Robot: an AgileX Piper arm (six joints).
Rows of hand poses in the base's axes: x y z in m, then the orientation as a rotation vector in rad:
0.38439, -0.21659, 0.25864, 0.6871, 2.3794, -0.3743
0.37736, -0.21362, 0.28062, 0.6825, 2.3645, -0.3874
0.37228, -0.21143, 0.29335, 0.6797, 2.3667, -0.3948
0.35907, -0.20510, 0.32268, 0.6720, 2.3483, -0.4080
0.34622, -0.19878, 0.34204, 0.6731, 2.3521, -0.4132
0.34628, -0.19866, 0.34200, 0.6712, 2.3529, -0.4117
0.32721, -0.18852, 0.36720, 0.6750, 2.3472, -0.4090
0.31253, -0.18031, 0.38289, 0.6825, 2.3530, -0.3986
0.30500, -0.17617, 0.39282, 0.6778, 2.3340, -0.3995
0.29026, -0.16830, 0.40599, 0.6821, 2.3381, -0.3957
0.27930, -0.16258, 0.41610, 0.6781, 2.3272, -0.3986
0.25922, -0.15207, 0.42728, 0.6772, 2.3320, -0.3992
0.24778, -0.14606, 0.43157, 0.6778, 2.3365, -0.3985
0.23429, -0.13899, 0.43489, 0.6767, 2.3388, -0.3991
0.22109, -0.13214, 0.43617, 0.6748, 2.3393, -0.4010
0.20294, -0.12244, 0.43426, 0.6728, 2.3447, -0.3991
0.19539, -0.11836, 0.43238, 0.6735, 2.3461, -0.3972
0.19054, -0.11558, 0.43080, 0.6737, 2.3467, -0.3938
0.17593, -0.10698, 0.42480, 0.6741, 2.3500, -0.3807
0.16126, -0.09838, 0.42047, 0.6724, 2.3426, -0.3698
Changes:
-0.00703, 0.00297, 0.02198, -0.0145, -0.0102, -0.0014
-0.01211, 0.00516, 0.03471, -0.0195, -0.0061, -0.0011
-0.02532, 0.01149, 0.06404, -0.0361, -0.0196, -0.0006
-0.03817, 0.01781, 0.08340, -0.0380, -0.0143, -0.0024
-0.03811, 0.01793, 0.08336, -0.0373, -0.0142, -0.0006
-0.05718, 0.02807, 0.10856, -0.0362, -0.0200, -0.0031
-0.07186, 0.03628, 0.12425, -0.0254, -0.0173, -0.0053
-0.07939, 0.04042, 0.13418, -0.0333, -0.0350, -0.0039
-0.09413, 0.04829, 0.14735, -0.0282, -0.0320, -0.0057
-0.10509, 0.05401, 0.15746, -0.0347, -0.0415, -0.0046
-0.12517, 0.06452, 0.16864, -0.0339, -0.0370, -0.0036
-0.13661, 0.07053, 0.17293, -0.0318, -0.0330, -0.0034
-0.15010, 0.07760, 0.17625, -0.0318, -0.0308, -0.0026
-0.16330, 0.08445, 0.17753, -0.0335, -0.0299, -0.0017
-0.18145, 0.09415, 0.17562, -0.0312, -0.0257, 0.0008
-0.18900, 0.09823, 0.17374, -0.0293, -0.0249, 0.0009
-0.19385, 0.10101, 0.17216, -0.0268, -0.0254, 0.0017
-0.20846, 0.10961, 0.16616, -0.0171, -0.0264, 0.0050
-0.22313, 0.11821, 0.16183, -0.0127, -0.0368, 0.0084

